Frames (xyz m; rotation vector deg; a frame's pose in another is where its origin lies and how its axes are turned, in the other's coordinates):
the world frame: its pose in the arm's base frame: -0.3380 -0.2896 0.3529 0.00 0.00 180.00
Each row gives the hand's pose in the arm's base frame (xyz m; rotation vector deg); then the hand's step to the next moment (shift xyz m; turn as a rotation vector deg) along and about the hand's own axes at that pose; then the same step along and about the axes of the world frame.
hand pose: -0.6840 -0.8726 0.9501 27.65 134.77 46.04
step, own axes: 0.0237 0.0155 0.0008 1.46 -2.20 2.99
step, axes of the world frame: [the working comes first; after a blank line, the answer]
step, axes of the arm's base frame: -0.0152 0.0239 -0.0005 0.51 0.36 -3.94

0.0152 -0.0239 -0.0005 -0.51 -0.36 -3.94
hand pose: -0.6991 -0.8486 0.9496 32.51 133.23 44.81
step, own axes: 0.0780 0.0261 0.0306 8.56 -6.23 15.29
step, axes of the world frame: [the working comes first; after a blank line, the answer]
step, axes of the arm's base frame: -0.0307 0.0746 -0.0347 2.80 6.15 -17.33

0.0307 -0.0746 -0.0347 -2.80 -6.15 -17.33
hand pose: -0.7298 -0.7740 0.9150 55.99 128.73 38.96
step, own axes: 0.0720 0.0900 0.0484 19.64 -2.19 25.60
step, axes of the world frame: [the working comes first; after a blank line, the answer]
step, axes of the arm's base frame: 0.0354 0.1199 0.0023 5.60 19.33 -25.32

-0.0354 -0.1199 0.0023 -5.60 -19.33 -25.32
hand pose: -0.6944 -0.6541 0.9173 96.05 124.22 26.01
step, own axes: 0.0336 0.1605 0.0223 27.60 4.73 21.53
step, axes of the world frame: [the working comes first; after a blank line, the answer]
step, axes of the arm's base frame: 0.1396 0.0724 0.0514 7.77 28.60 -19.22

-0.1396 -0.0724 0.0514 -7.77 -28.60 -19.22
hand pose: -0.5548 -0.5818 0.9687 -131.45 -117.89 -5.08
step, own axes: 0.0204 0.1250 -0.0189 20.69 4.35 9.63
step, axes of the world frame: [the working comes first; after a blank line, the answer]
step, axes of the arm's base frame: 0.1264 0.0051 0.0199 6.60 20.82 -7.93

-0.1264 -0.0051 0.0199 -6.60 -20.82 -7.93
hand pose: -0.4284 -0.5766 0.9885 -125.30 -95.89 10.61
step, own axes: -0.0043 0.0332 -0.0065 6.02 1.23 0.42
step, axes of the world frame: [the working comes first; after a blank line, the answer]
step, axes of the arm's base frame: 0.0308 -0.0128 -0.0070 2.67 5.55 -0.10

-0.0308 0.0128 -0.0070 -2.67 -5.55 -0.10
